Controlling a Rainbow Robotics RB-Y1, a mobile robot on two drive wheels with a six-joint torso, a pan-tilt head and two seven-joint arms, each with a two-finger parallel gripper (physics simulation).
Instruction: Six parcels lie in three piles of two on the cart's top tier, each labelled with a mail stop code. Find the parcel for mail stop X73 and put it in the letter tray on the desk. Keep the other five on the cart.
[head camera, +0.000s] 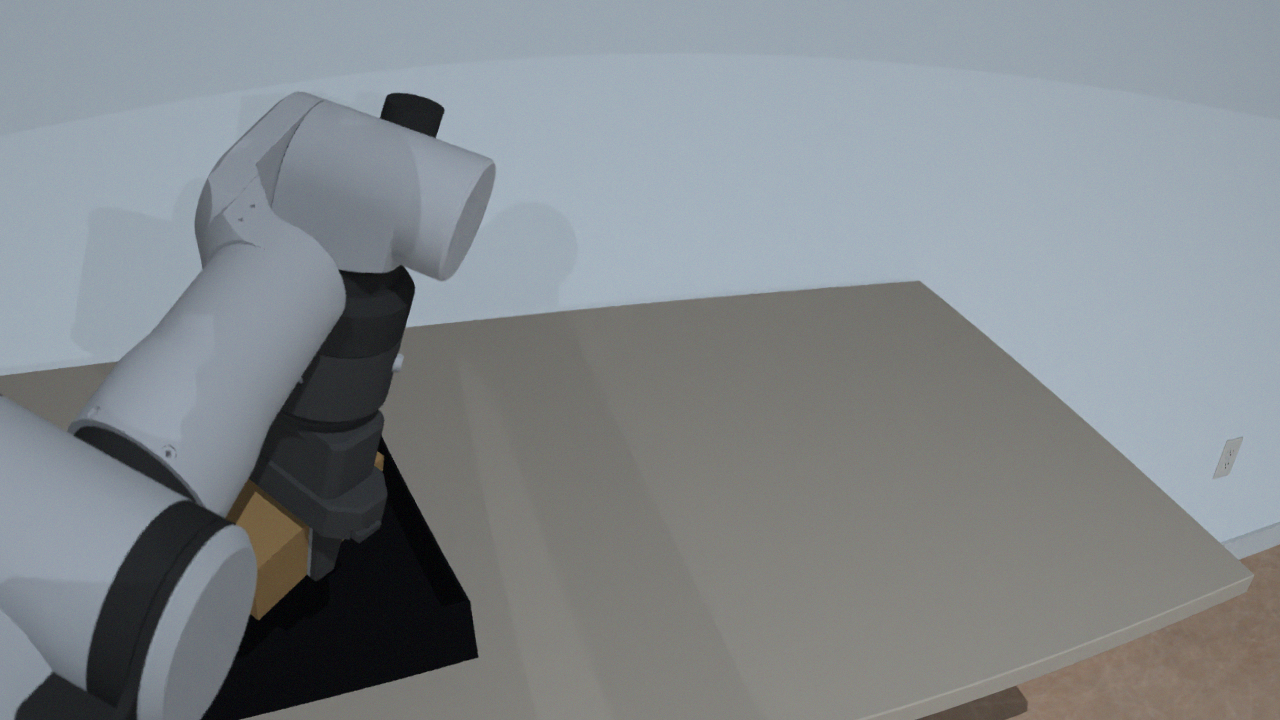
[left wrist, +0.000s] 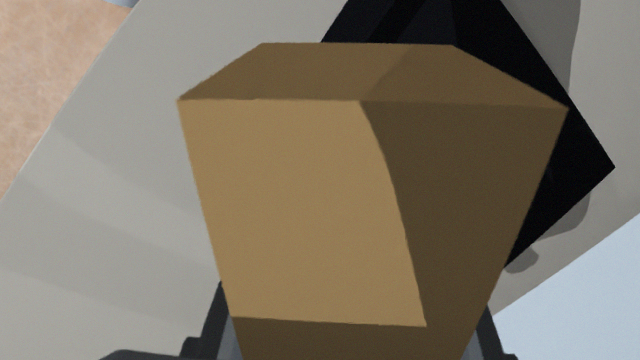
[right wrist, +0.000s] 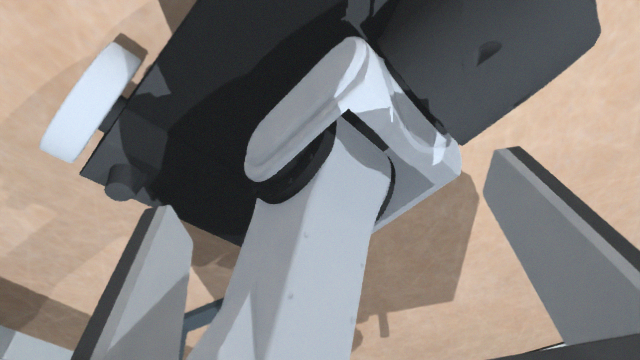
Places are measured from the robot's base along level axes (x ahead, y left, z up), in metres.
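Where they show: right gripper, fingertip midpoint: (right wrist: 334, 198).
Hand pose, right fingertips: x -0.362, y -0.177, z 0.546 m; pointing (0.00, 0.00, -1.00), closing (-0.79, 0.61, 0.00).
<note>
Each offset is from my right fingertips to the top centre of the thing. "pt": to the spot under its first point. Level surfaces: height alone.
A brown box parcel {0.709 m ahead, 0.060 m left, 0.633 m up} (head camera: 279, 557) (left wrist: 300, 210) is held in my left gripper (head camera: 322, 550) (left wrist: 352, 332), which is shut on it. No mail stop code shows on the visible faces. The black letter tray {0.893 m ahead, 0.055 m left, 0.468 m up} (head camera: 447, 637) (left wrist: 575, 170) is on the desk {0.405 m up} (head camera: 760, 447) (left wrist: 110, 210). In the head view the parcel overlaps the tray's left part, with tray floor to its right; its exact height is hard to tell. My arm hides the tray's left and back parts. My right gripper (right wrist: 334, 198) is open and empty, away from the desk. The cart and other parcels do not show.
The wall (head camera: 760, 179) stands behind the desk. The desk's right edge and front edge show in the head view, with brown floor {0.545 m down} (head camera: 1190, 653) beyond. In the right wrist view, my own dark base (right wrist: 210, 135) and light leg section {pt 0.146 m ahead, 0.145 m left, 0.121 m down} (right wrist: 310, 260) show beyond the fingers.
</note>
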